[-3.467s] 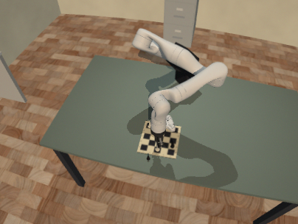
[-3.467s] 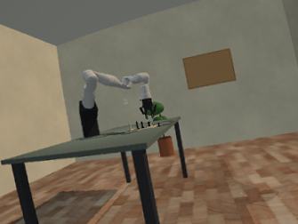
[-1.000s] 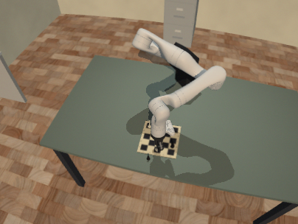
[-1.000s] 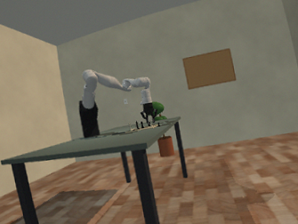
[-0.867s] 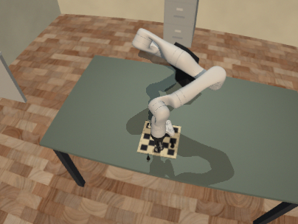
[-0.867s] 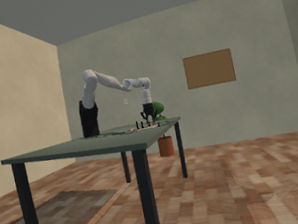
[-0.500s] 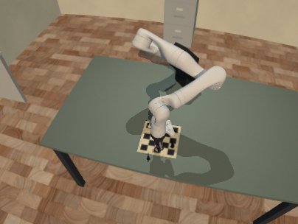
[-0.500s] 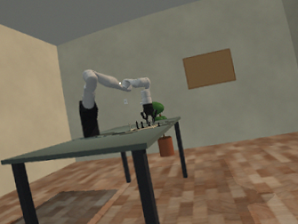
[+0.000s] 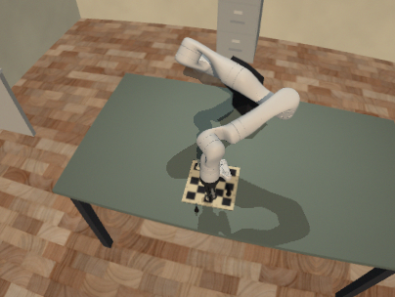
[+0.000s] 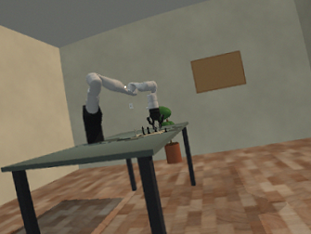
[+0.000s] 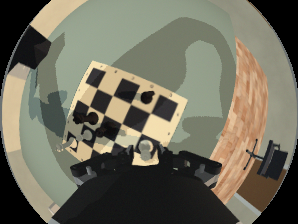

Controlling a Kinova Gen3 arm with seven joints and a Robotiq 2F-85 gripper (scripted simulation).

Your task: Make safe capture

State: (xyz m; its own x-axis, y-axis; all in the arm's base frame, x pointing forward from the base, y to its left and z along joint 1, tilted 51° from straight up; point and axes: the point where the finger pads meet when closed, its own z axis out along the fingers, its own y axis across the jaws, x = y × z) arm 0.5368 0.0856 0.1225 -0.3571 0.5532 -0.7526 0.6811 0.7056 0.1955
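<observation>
Now: hand 10 mm above the white piece. Also, from my hand: black piece: 70 mm ahead, 40 mm to the right, 30 mm below; then white chess piece: 140 mm behind, 80 mm to the right, 10 mm below; then chessboard: 70 mm behind, 40 mm below.
</observation>
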